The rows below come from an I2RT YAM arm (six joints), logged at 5 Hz.
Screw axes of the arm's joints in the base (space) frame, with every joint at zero. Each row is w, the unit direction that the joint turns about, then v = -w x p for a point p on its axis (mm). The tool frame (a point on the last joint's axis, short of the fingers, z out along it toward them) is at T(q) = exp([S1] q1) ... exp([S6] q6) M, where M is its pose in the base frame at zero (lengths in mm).
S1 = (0, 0, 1, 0, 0, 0)
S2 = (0, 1, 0, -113.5, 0, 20)
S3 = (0, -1, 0, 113.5, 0, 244)
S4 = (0, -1, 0, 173.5, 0, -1)
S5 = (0, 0, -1, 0, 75, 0)
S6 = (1, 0, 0, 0, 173.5, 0)
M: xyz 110.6 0 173.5 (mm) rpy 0 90 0 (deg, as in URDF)
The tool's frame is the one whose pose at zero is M.
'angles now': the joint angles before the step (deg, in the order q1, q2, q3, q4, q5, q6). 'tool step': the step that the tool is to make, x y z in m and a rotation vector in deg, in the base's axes. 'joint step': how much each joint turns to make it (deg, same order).
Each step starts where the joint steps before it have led.
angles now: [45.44, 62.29, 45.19, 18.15, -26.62, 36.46]
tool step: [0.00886, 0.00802, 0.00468, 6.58, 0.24, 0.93]
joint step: [-0.24, 3.49, 0.02, 10.47, -0.79, 5.47]
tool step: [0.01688, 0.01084, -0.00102, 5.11, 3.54, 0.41]
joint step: [-0.89, 5.53, 1.34, 8.53, -0.19, 7.05]
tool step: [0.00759, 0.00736, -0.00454, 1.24, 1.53, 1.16]
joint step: [-0.09, 3.04, 0.65, 3.32, -0.78, 2.47]
